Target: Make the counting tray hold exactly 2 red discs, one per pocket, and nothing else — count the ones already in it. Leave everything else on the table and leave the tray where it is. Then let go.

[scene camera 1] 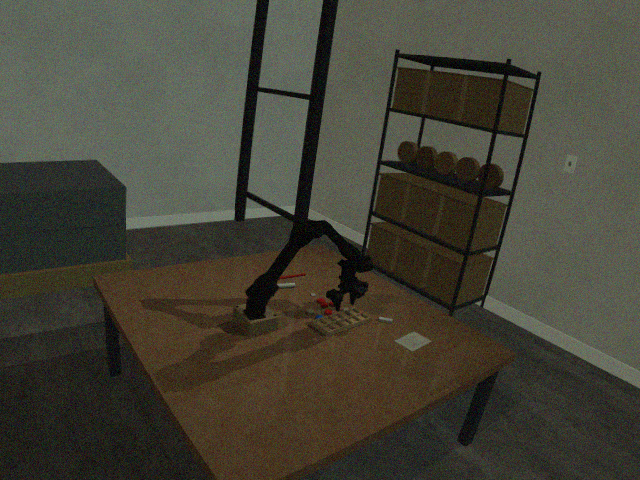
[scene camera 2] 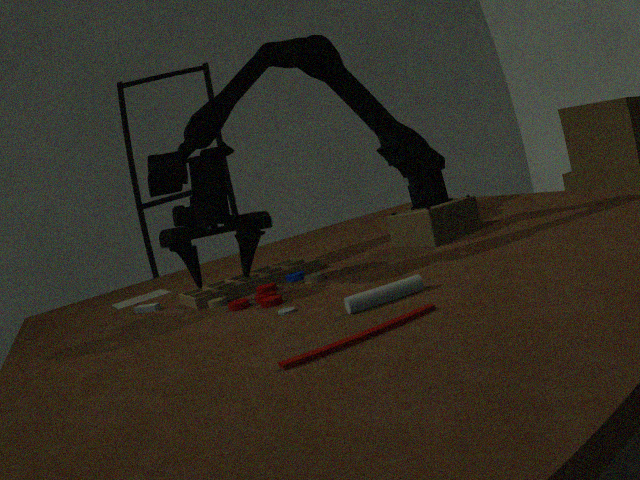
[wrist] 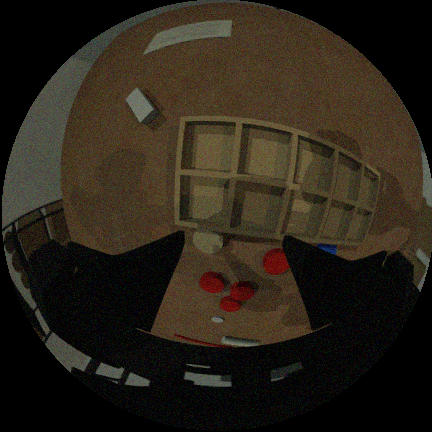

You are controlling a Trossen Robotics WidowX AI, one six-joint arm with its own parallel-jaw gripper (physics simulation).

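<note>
The counting tray [scene camera 1: 343, 330] [scene camera 2: 192, 300] [wrist: 177, 200] is wooden with two rows of pockets. No red disc shows in its pockets in the wrist view. Four separate pieces lie beside it: one red disc [scene camera 1: 328, 312] [wrist: 275, 261] near the right finger, another red disc [scene camera 2: 238, 304] [wrist: 212, 282] to its left, and two red discs close together, a nearer red disc [wrist: 242, 290] and a farther red disc [scene camera 2: 269, 300] [wrist: 230, 303]. My gripper [scene camera 1: 345, 305] [scene camera 2: 223, 281] [wrist: 234, 238] is open and empty, low over the tray's disc-side edge. The fingers partly hide the table.
Beside the tray are a cream disc [scene camera 2: 217, 302] [wrist: 207, 242], a second cream disc [scene camera 2: 313, 277] and a blue disc [scene camera 1: 318, 316] [scene camera 2: 295, 276] [wrist: 327, 248]. A white block [scene camera 1: 385, 319] [wrist: 141, 106], paper [scene camera 1: 413, 340], white cylinder [scene camera 2: 383, 294], red rod [scene camera 2: 356, 336] and small white piece [scene camera 2: 286, 310] lie around.
</note>
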